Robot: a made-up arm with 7 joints.
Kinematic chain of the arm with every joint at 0, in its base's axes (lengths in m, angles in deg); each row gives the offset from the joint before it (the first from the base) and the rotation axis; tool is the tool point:
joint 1: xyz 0 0 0.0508 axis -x
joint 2: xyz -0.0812 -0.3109 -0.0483 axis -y
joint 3: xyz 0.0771 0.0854 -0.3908 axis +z
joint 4: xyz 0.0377 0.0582 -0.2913 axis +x
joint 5: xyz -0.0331 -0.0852 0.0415 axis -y
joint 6: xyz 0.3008 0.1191 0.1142 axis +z
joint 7: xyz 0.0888 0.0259 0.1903 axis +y
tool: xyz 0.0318 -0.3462 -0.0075
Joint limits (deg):
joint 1: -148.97..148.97
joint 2: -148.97..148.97
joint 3: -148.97..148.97
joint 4: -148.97..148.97
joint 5: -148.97..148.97
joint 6: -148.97..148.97
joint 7: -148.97..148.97
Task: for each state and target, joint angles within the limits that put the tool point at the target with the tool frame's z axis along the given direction. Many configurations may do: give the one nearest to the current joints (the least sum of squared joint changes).
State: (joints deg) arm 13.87 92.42 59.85 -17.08 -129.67 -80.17 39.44
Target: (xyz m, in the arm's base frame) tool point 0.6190 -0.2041 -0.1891 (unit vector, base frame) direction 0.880 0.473 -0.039
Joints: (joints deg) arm 47.33 57.41 64.87 34.24 -111.15 -94.99 49.25
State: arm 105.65 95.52 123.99 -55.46 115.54 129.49 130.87
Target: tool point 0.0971 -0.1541 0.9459 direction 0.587 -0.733 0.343
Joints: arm 114.56 66.04 119.53 -40.41 87.42 112.04 104.91
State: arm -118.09 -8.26 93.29 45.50 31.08 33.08 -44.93
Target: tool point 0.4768 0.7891 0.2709 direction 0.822 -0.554 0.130
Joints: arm -83.82 18.61 100.31 73.03 -4.57 5.68 -10.55
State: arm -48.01 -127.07 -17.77 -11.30 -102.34 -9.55 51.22
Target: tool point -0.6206 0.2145 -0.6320 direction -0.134 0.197 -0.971
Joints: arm -63.27 -81.38 -7.41 -37.13 -77.16 -29.72 57.92
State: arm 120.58 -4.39 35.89 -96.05 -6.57 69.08 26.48
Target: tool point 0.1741 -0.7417 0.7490 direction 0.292 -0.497 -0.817
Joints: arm 139.88 -30.92 19.16 -68.32 -24.49 69.19 -4.74
